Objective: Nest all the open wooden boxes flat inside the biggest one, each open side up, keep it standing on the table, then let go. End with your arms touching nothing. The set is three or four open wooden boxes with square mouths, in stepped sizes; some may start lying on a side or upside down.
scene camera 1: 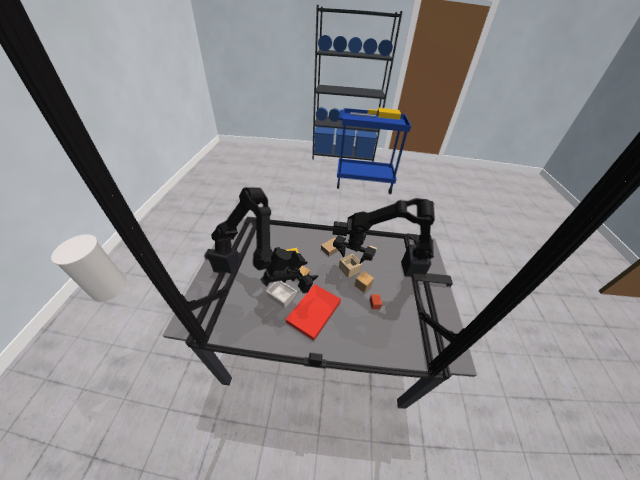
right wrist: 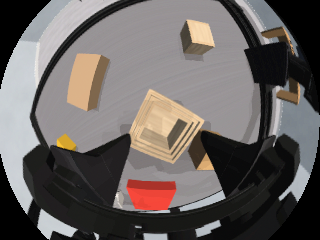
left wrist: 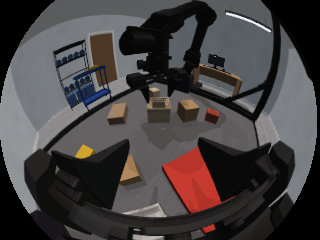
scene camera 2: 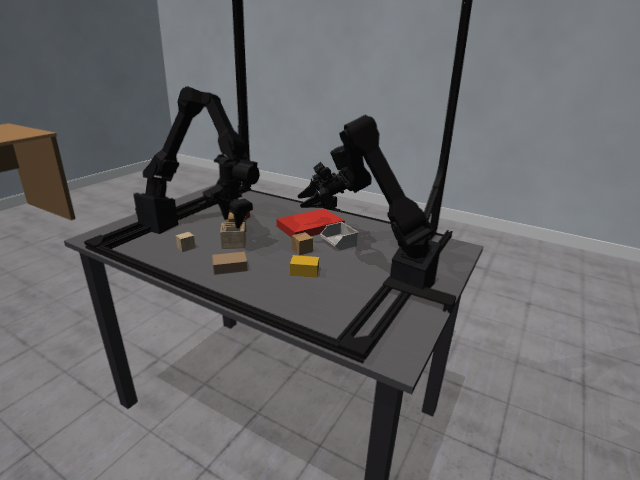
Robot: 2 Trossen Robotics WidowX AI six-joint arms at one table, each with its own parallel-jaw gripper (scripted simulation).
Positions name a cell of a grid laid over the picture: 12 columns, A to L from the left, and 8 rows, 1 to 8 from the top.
In view: my left gripper (scene camera 2: F4), my right gripper (scene camera 2: E4) and a red slab (scene camera 1: F6).
The red slab shows as well in the right wrist view (right wrist: F7), in the left wrist view (left wrist: H6) and in scene camera 2 (scene camera 2: F4). My left gripper shows as well in the left wrist view (left wrist: G5). My right gripper also shows in the right wrist view (right wrist: G5).
